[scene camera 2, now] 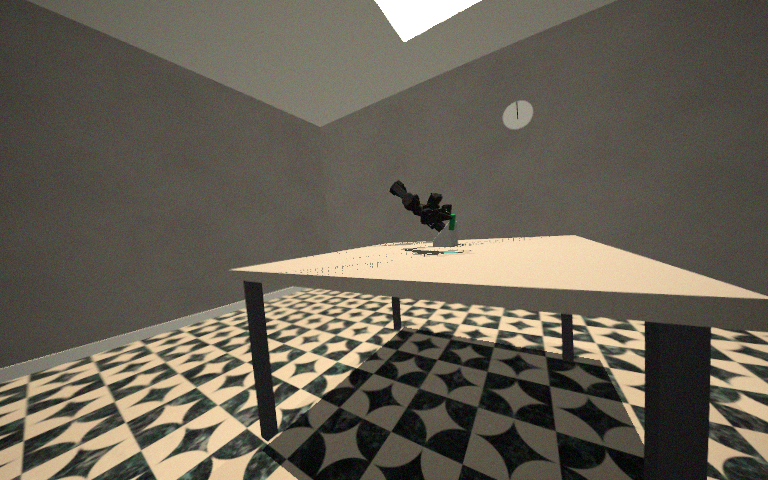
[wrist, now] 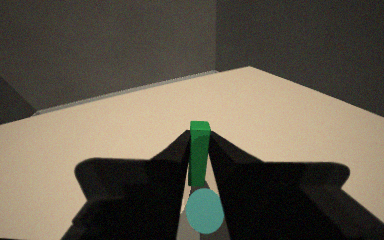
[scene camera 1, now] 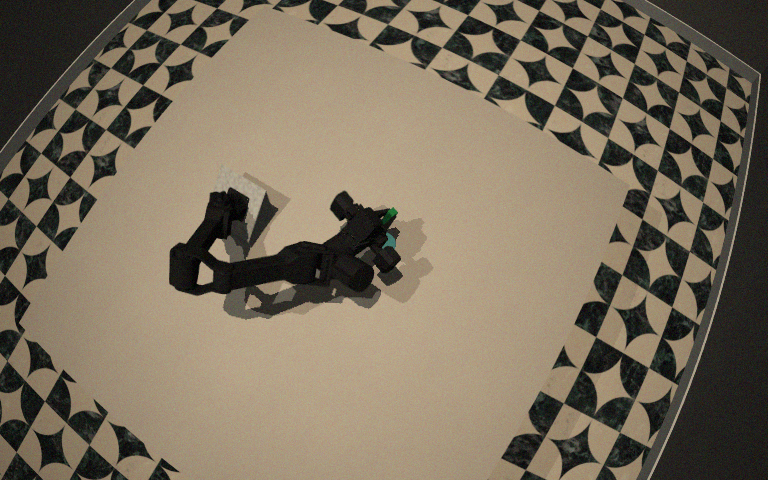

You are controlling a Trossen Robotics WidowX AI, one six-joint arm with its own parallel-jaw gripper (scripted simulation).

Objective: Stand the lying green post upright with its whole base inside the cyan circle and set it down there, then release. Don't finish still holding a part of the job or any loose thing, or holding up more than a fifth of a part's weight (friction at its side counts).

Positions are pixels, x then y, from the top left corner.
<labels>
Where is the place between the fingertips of the gripper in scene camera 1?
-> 392, 213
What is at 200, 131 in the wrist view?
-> A green post.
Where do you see a cyan circle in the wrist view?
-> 203, 207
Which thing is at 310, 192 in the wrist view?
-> The gripper.
</labels>
